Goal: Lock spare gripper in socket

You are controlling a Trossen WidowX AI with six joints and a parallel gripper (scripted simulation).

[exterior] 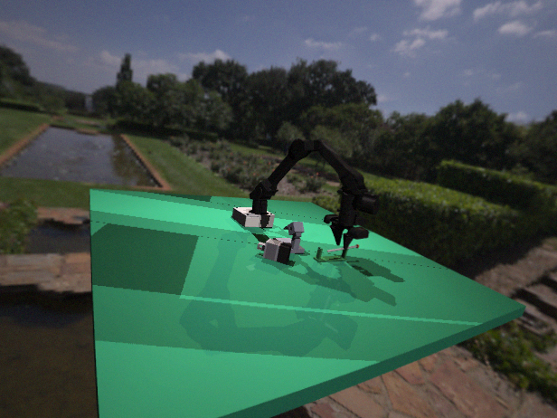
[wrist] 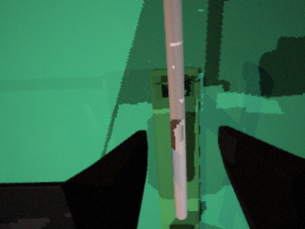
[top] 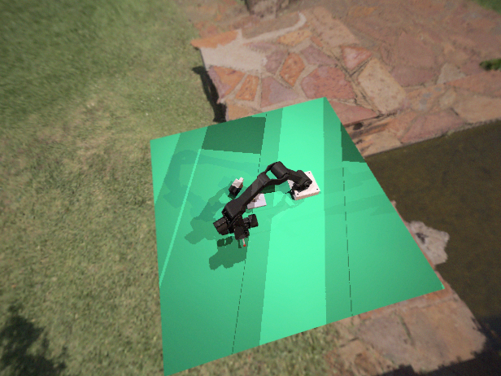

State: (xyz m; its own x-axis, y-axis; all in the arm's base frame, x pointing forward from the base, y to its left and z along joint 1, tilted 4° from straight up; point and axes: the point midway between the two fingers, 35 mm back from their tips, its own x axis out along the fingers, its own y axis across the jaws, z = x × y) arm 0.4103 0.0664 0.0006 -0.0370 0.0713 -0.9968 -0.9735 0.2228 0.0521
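Now: the green cradle 40 mm to the right of my gripper tip, 20 mm below it and 10 mm behind it. Round my gripper tip: grey mount 130 mm to the right, 130 mm behind, 10 mm above; then spare gripper 250 mm to the right, 100 mm behind, 20 mm below.
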